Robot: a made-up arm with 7 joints. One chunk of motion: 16 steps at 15 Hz.
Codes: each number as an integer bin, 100 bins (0 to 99) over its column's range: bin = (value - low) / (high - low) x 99, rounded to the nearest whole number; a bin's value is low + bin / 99 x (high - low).
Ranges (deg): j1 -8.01..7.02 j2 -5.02..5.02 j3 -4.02..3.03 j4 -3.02..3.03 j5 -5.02..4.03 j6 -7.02..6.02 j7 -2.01..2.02
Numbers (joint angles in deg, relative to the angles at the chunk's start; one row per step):
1: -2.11 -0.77 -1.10 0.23 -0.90 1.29 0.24
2: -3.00 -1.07 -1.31 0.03 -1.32 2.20 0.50
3: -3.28 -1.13 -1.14 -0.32 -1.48 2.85 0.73
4: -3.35 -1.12 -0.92 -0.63 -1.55 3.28 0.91
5: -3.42 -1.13 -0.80 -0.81 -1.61 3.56 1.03
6: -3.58 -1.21 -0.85 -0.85 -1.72 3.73 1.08
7: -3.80 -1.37 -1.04 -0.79 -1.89 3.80 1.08
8: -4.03 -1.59 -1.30 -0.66 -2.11 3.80 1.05
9: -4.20 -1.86 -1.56 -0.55 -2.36 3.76 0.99
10: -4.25 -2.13 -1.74 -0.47 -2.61 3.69 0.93
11: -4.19 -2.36 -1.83 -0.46 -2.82 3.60 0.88
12: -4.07 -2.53 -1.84 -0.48 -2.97 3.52 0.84
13: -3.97 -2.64 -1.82 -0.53 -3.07 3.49 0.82
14: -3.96 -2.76 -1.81 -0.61 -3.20 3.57 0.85
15: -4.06 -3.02 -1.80 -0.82 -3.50 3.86 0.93
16: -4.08 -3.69 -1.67 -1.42 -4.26 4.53 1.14
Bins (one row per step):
1: 39 42 41 53 45 63 55
2: 33 39 38 50 40 70 62
3: 31 38 40 44 39 75 67
4: 31 38 44 39 38 78 72
5: 30 38 45 36 37 80 75
6: 29 38 45 36 36 82 76
7: 28 36 42 36 34 82 76
8: 26 34 38 39 32 82 75
9: 25 31 35 40 29 82 74
10: 25 28 32 42 26 81 72
11: 25 26 31 42 24 81 71
12: 26 25 31 42 22 80 70
13: 27 23 31 41 21 80 70
14: 27 22 31 39 20 80 70
15: 26 20 31 36 17 83 72
16: 26 13 33 26 8 88 77

